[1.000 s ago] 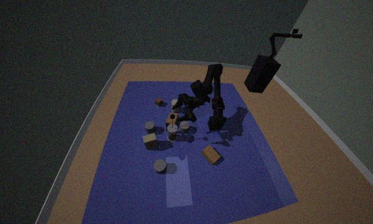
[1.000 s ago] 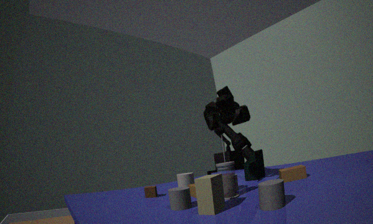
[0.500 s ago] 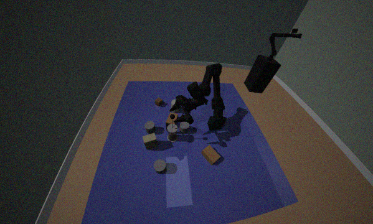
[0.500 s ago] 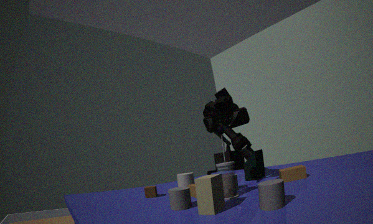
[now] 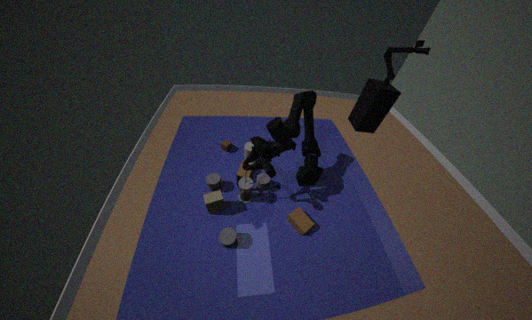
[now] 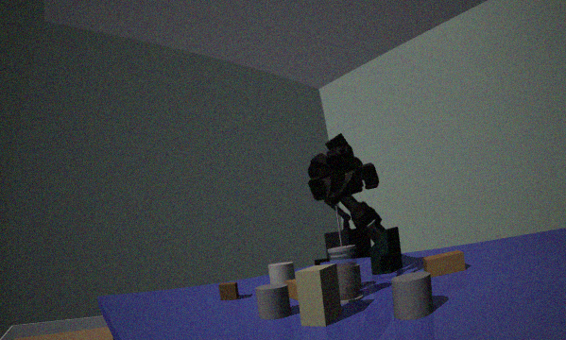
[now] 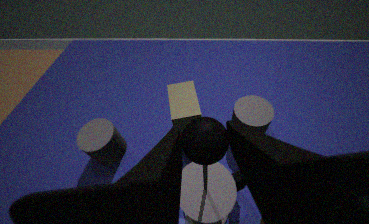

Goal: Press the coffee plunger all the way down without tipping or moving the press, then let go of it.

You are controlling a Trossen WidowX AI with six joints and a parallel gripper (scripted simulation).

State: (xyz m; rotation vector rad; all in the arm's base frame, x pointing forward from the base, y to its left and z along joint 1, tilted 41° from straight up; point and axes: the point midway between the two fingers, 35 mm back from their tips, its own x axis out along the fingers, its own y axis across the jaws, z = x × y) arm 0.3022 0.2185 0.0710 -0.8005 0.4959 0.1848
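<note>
Now: gripper tip 130 mm above the coffee press and 10 mm to the left of it. The rest, counted from my gripper tip: orange cube (350 mm to the right, 230 mm below, 140 mm ahead); then cream block (200 mm below, 140 mm ahead, 70 mm to the left).
</note>
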